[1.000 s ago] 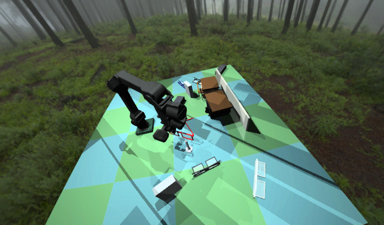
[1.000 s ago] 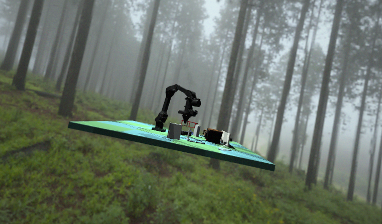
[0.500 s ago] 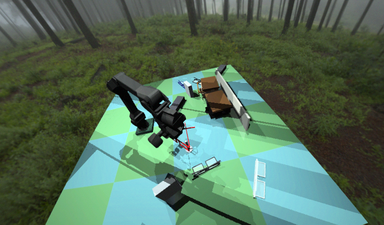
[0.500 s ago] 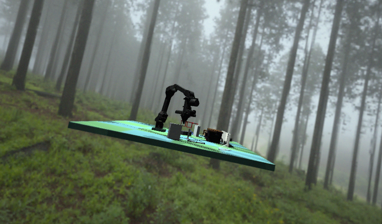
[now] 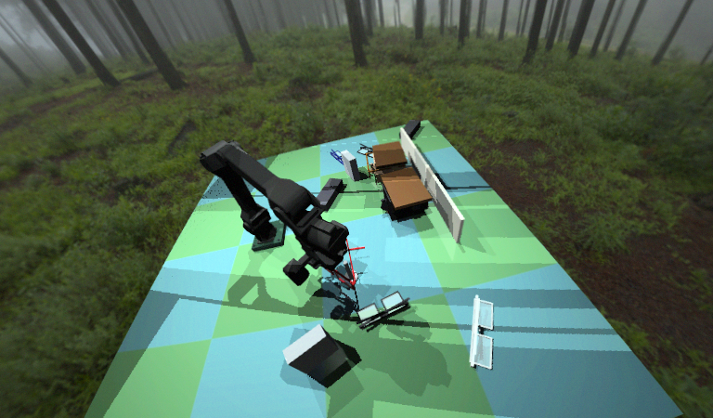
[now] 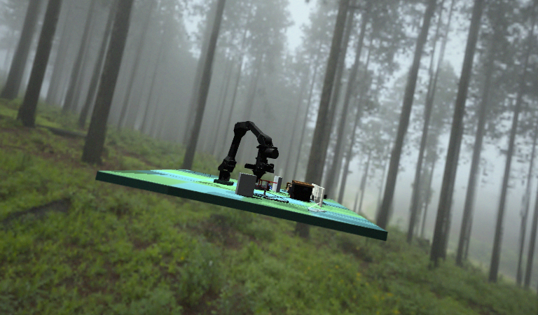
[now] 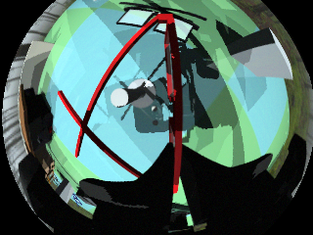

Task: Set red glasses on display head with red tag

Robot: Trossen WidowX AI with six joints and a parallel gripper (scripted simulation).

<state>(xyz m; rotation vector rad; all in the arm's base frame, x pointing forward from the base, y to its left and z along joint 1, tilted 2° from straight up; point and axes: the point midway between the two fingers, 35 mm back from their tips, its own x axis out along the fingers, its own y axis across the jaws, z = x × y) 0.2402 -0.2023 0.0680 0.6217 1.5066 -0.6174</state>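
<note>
Now: gripper tip 6 cm short of the small stand, 1 cm to the left of it and 4 cm above it. From my gripper tip the other things lie so: long white wall panel 38 cm ahead, 34 cm to the left, 1 cm below.
</note>
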